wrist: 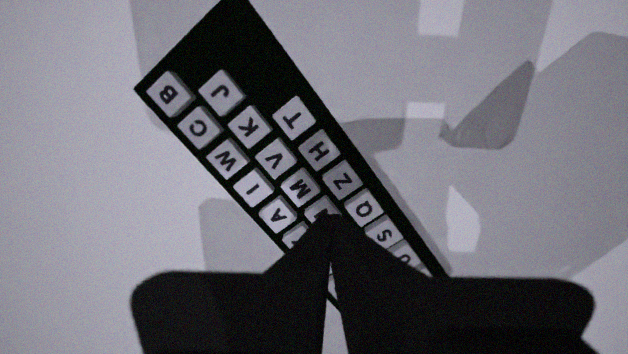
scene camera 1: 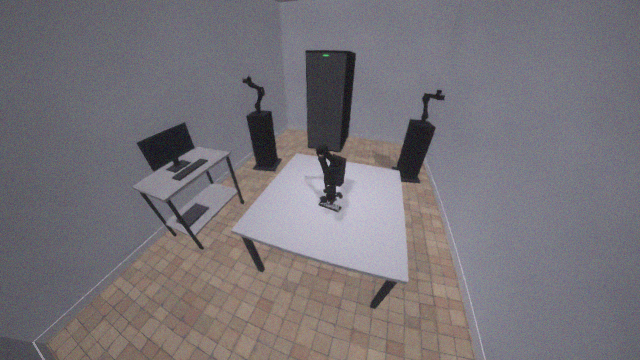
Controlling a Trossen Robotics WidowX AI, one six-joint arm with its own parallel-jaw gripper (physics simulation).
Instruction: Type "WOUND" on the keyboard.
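Pixels of known places: gripper, fingertip midpoint: (wrist: 329, 223) (scene camera 1: 330, 204); arm's base, origin of the base link: (scene camera 1: 339, 163).
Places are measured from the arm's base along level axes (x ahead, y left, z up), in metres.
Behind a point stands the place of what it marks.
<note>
The small black keyboard (scene camera 1: 324, 205) {z -0.220, x 0.356, y -0.095 m} (wrist: 225, 42) {z -0.221, x 0.308, y -0.121 m} with pale letter keys lies on the white table (scene camera 1: 290, 225) {z -0.234, x 0.601, y -0.331 m}; in the wrist view it runs diagonally and its letters are turned. The W key (wrist: 227, 159) {z -0.216, x 0.349, y -0.096 m} shows in the row along its left edge. The N key (wrist: 320, 209) {z -0.216, x 0.346, y -0.047 m} is partly covered by my fingertips, and the U key (wrist: 406, 257) {z -0.216, x 0.344, y 0.005 m} shows partly beside the right finger. The O and D keys do not show. My gripper (scene camera 1: 330, 201) {z -0.208, x 0.347, y -0.042 m} (wrist: 329, 223) {z -0.208, x 0.347, y -0.042 m} is shut and empty, its tips over the lower part of N. I cannot tell whether they touch it.
A side desk (scene camera 1: 218, 154) with a monitor (scene camera 1: 167, 145) and a larger keyboard (scene camera 1: 190, 169) stands at the left. Behind the table stand a tall black cabinet (scene camera 1: 327, 100) and two pedestals (scene camera 1: 262, 140) (scene camera 1: 416, 150) bearing other arms. Arm shadows fall across the table around the small keyboard.
</note>
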